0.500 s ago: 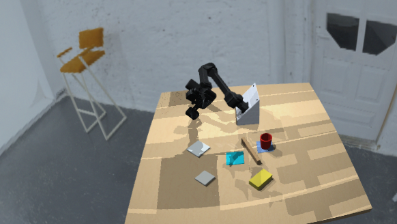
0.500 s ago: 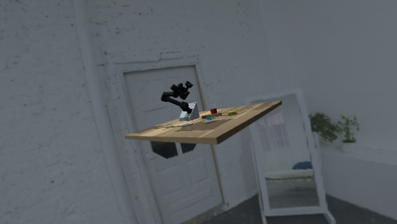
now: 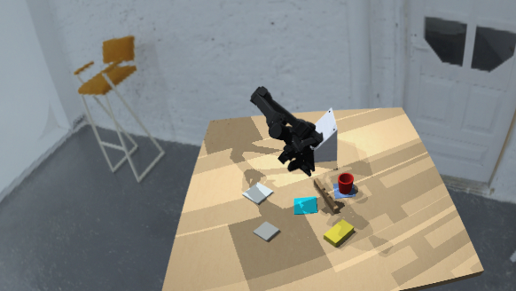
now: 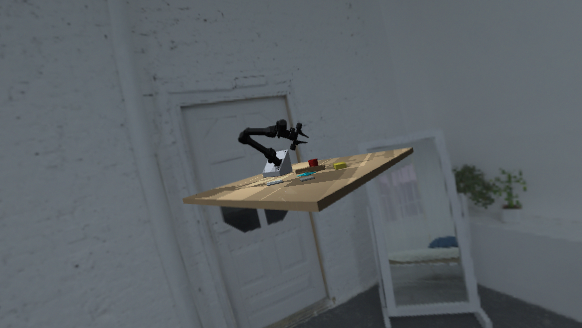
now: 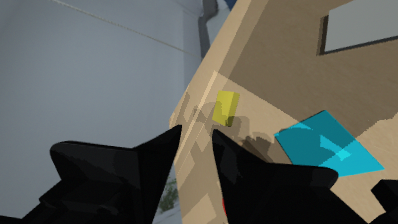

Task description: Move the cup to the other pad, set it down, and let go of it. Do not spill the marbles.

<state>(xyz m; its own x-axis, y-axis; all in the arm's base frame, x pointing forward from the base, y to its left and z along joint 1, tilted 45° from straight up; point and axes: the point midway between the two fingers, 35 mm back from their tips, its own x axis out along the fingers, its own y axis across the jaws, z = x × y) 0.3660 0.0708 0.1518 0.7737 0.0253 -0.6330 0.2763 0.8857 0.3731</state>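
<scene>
Right now the red cup is 130 mm behind my gripper tip, 150 mm to the left of it and 190 mm below it. From my gripper tip the other things lie so: yellow block (130 mm ahead, 110 mm to the left, 210 mm below); then cyan pad (50 mm behind, 30 mm to the right, 240 mm below); then wooden bar (90 mm behind, 60 mm to the left, 220 mm below).
</scene>
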